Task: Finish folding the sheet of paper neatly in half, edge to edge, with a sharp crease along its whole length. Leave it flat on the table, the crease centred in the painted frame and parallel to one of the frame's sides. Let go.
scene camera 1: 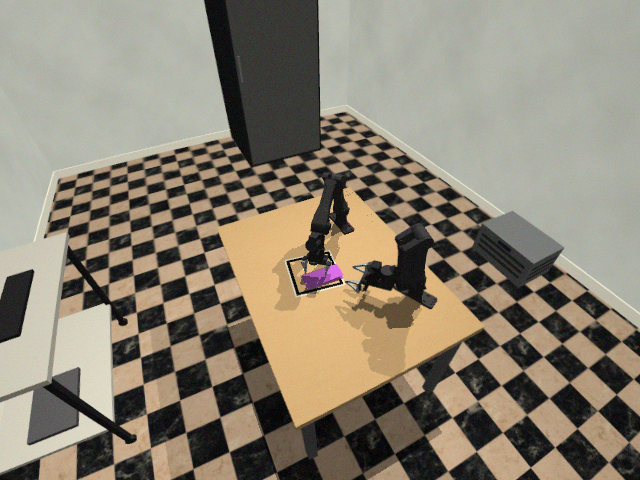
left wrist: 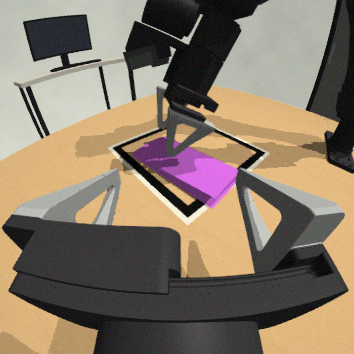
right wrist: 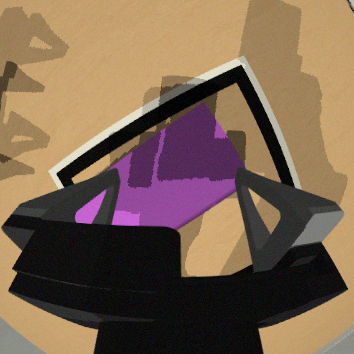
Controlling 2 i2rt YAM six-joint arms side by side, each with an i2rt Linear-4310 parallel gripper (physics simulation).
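The purple sheet of paper (scene camera 1: 336,272) (left wrist: 215,175) (right wrist: 185,195) is doubled over into a long strip. In the left wrist view its near long side looks thick and its layers stand apart at the lower right end. The strip lies partly in the painted frame (scene camera 1: 293,279) (left wrist: 165,189) (right wrist: 265,122), close along one side, and one end covers part of the border. My right gripper (scene camera 1: 315,271) (left wrist: 164,139) (right wrist: 177,173) is open low over the strip; contact cannot be told. My left gripper (scene camera 1: 350,274) (left wrist: 177,174) is open and empty, beyond the strip's right end in the scene view.
Both arms stand on the wooden table (scene camera 1: 279,356), and their shadows fall on the table and paper. A tall dark cabinet (scene camera 1: 279,77) stands behind, a grey drawer box (scene camera 1: 516,242) at the right, and a white desk (scene camera 1: 31,361) at the left. A monitor (left wrist: 59,37) shows in the left wrist view.
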